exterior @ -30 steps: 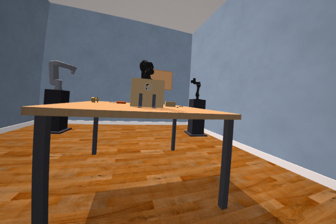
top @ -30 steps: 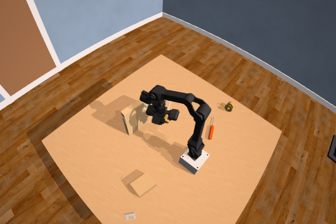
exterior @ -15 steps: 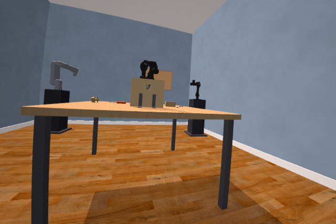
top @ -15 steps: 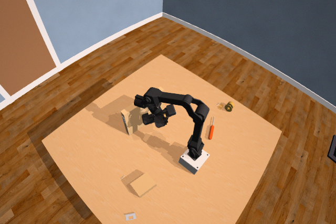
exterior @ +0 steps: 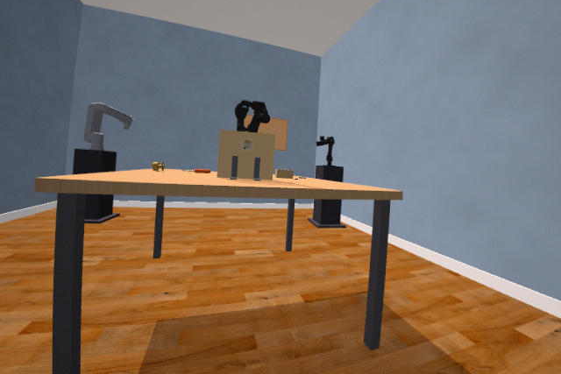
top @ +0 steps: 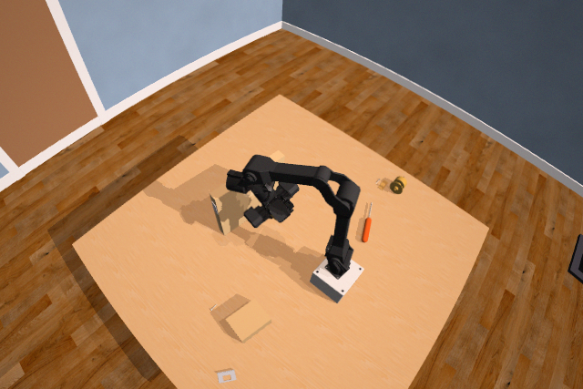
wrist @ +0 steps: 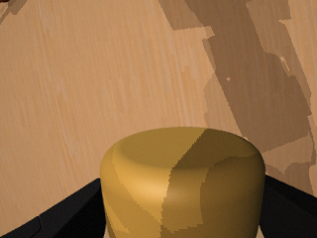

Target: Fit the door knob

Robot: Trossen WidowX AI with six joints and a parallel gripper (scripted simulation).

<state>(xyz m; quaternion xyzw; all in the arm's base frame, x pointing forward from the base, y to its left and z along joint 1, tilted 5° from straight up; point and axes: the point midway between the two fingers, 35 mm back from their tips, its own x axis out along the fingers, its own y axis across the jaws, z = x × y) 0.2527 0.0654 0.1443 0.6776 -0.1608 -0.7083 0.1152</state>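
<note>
My gripper is now 150 mm short of the square socket, 50 mm above it and 10 mm to the left of it. Also, from my hand: upright wooden slab 150 mm ahead, 80 mm below, 10 mm to the right; orange screwdriver 340 mm to the right, 220 mm below, 200 mm behind; small wood block 280 mm to the left, 210 mm below, 190 mm behind.
</note>
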